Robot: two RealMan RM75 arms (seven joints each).
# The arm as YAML. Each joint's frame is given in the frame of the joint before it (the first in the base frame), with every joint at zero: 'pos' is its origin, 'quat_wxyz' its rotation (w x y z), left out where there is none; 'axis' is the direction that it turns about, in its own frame. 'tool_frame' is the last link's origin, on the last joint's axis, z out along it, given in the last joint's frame.
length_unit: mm
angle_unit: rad
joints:
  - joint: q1
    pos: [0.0, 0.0, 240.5]
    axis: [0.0, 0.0, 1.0]
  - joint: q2
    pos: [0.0, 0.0, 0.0]
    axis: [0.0, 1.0, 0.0]
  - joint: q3
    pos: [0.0, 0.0, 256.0]
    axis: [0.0, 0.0, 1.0]
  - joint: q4
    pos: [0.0, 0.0, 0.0]
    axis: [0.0, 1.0, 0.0]
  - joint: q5
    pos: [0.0, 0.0, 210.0]
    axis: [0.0, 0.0, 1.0]
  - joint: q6
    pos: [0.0, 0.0, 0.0]
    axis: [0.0, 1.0, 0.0]
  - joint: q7
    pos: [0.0, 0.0, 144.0]
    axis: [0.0, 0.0, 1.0]
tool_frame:
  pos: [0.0, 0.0, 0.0]
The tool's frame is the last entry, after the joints.
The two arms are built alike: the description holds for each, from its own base.
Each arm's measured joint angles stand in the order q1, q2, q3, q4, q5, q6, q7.
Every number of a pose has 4 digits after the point. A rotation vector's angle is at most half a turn.
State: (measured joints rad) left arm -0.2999 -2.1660 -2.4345 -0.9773 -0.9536 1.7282 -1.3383; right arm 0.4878 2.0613 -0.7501 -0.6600 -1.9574 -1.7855 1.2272
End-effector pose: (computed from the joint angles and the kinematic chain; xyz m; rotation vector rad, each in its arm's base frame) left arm -0.2966 0.2583 0.0064 -2.8458 -0.5572 -0.4459; right arm 0.2525 0.2944 0.0034 -2.9106 0.3541 0.8433
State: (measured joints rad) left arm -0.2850 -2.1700 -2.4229 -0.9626 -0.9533 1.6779 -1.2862; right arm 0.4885 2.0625 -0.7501 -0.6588 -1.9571 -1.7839 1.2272
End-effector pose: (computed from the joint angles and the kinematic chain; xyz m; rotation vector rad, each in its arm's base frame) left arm -0.3036 0.2576 0.0014 -2.8229 -0.5195 -0.4080; right arm 0.2522 0.2945 0.0028 -2.9099 0.3554 0.8448
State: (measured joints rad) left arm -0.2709 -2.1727 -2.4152 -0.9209 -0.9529 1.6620 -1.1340; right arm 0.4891 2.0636 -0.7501 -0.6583 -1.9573 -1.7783 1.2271
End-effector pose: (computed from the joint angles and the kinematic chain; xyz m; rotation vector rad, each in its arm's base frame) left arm -0.3092 0.2500 -0.0077 -2.8438 -0.3641 -0.3938; right arm 0.2523 0.2952 0.0022 -2.9067 0.3573 0.8416
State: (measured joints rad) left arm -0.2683 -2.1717 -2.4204 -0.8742 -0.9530 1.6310 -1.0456; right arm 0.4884 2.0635 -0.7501 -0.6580 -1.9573 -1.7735 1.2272
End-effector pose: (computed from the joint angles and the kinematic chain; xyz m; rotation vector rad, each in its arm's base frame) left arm -0.3153 0.2471 -0.0146 -2.8359 -0.2987 -0.3829; right arm 0.2529 0.2956 0.0021 -2.9032 0.3603 0.8373
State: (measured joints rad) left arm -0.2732 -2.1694 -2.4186 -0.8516 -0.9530 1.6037 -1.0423; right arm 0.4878 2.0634 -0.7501 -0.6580 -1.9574 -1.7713 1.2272
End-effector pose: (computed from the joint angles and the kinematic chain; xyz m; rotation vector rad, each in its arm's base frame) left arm -0.3180 0.2488 -0.0178 -2.8271 -0.3143 -0.3712; right arm 0.2533 0.2957 0.0020 -2.9015 0.3619 0.8351
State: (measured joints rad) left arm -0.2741 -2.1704 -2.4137 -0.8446 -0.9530 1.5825 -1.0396; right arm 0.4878 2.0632 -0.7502 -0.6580 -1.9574 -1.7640 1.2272
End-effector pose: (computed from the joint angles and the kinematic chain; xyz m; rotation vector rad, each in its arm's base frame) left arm -0.3194 0.2502 -0.0198 -2.8197 -0.3177 -0.3564; right arm 0.2538 0.2966 0.0019 -2.8965 0.3642 0.8284
